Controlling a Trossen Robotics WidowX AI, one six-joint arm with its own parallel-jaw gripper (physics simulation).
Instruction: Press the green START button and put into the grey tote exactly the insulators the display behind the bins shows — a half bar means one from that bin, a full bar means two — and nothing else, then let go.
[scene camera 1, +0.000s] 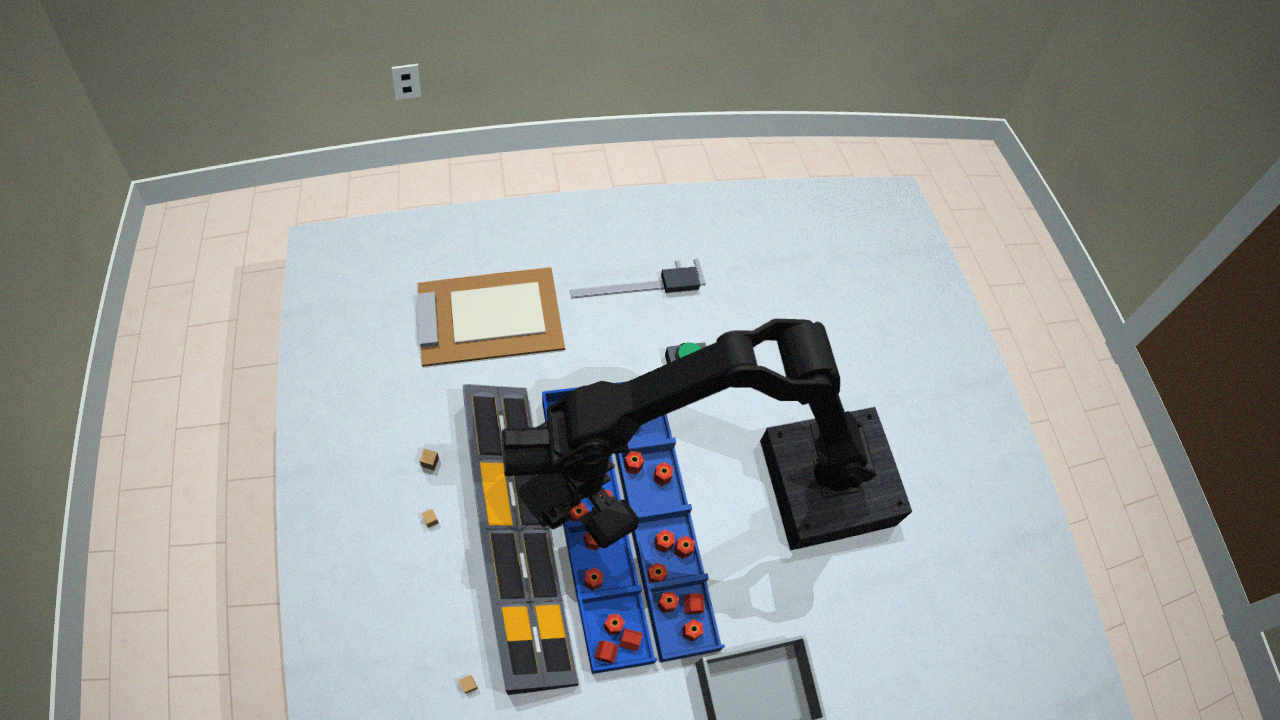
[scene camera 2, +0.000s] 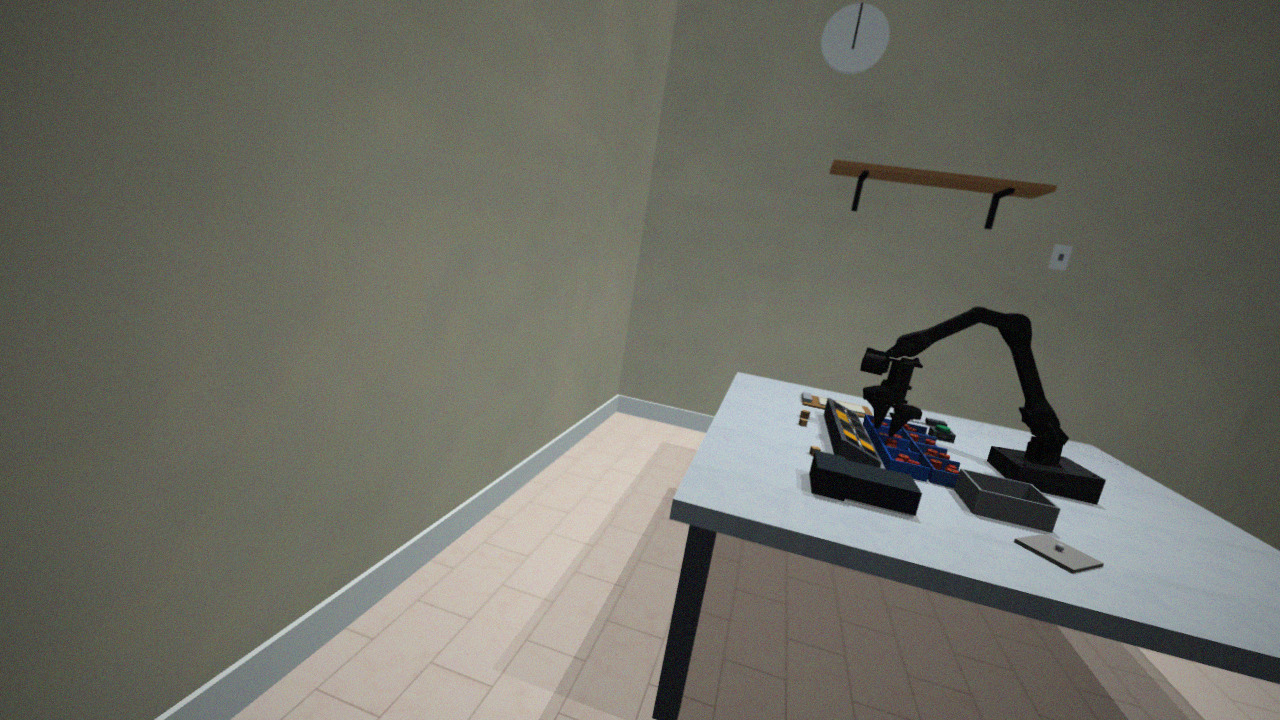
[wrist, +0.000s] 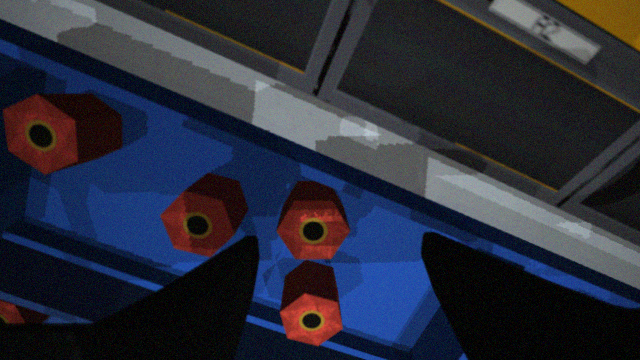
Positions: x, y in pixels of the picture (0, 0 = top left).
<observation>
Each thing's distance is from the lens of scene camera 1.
my gripper (scene camera 1: 577, 503): 113 cm
display panel (scene camera 1: 519, 684): 104 cm
grey tote (scene camera 1: 778, 673): 114 cm
</observation>
